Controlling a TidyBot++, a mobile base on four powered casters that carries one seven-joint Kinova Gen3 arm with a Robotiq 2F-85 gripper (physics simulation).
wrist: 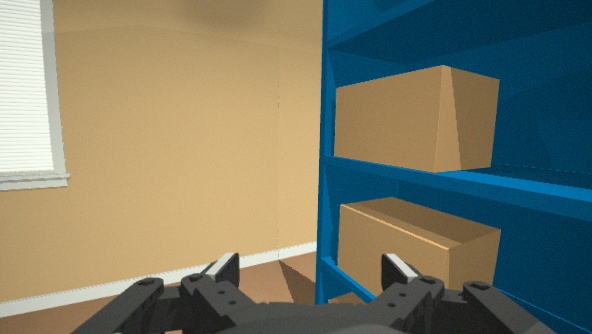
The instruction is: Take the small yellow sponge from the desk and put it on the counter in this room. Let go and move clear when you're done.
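Observation:
My gripper [309, 269] is open, its two fingers wide apart at the bottom of the wrist view, with no object between them. The small yellow sponge, the desk and the counter do not show in this view.
A blue shelf unit [530, 192] stands on the right. A brown box [387, 125] sits on its middle shelf, and another brown box [395, 240] sits on the shelf below. A tan wall [175, 140] with a white baseboard and a window [25, 95] is on the left, above a brown floor [260, 285].

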